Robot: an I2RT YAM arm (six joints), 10 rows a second.
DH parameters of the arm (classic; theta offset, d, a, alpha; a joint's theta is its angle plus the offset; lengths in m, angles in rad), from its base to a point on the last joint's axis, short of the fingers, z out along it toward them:
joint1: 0 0.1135 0.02 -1.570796
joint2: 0 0 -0.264 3.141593
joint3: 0.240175 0 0.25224 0
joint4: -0.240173 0 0.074 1.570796
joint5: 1.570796 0 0 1.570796
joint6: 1.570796 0.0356 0 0
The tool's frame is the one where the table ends.
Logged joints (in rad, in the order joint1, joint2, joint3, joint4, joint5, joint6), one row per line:
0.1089, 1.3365, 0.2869, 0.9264, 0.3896, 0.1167
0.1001, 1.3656, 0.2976, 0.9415, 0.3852, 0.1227
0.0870, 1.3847, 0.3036, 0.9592, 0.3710, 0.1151
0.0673, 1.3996, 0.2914, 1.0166, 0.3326, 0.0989
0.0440, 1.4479, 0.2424, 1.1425, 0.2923, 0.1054
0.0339, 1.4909, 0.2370, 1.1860, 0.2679, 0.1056
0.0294, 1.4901, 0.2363, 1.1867, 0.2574, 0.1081
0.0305, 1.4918, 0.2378, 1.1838, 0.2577, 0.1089
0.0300, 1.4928, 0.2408, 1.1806, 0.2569, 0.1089
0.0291, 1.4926, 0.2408, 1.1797, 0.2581, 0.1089
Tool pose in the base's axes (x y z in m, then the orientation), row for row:
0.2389, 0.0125, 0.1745, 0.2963, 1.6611, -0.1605
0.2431, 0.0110, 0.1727, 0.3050, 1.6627, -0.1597
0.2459, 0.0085, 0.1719, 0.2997, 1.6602, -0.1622
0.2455, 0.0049, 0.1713, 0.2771, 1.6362, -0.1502
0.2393, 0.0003, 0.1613, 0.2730, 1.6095, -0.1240
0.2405, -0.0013, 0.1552, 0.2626, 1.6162, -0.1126
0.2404, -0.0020, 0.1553, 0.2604, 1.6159, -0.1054
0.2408, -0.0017, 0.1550, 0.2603, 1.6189, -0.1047
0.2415, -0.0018, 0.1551, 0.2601, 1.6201, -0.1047
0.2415, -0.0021, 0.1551, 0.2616, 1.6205, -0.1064
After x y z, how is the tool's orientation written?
As a rotation vector, in radians.
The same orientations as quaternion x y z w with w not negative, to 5 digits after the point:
0.13104, 0.73464, -0.07098, 0.66188
0.13483, 0.73502, -0.07060, 0.66075
0.13255, 0.73426, -0.07174, 0.66193
0.12307, 0.72669, -0.06671, 0.67255
0.12176, 0.71784, -0.05530, 0.68325
0.11705, 0.72041, -0.05019, 0.68176
0.11609, 0.72039, -0.04699, 0.68217
0.11600, 0.72143, -0.04666, 0.68111
0.11589, 0.72184, -0.04665, 0.68069
0.11654, 0.72194, -0.04740, 0.68042

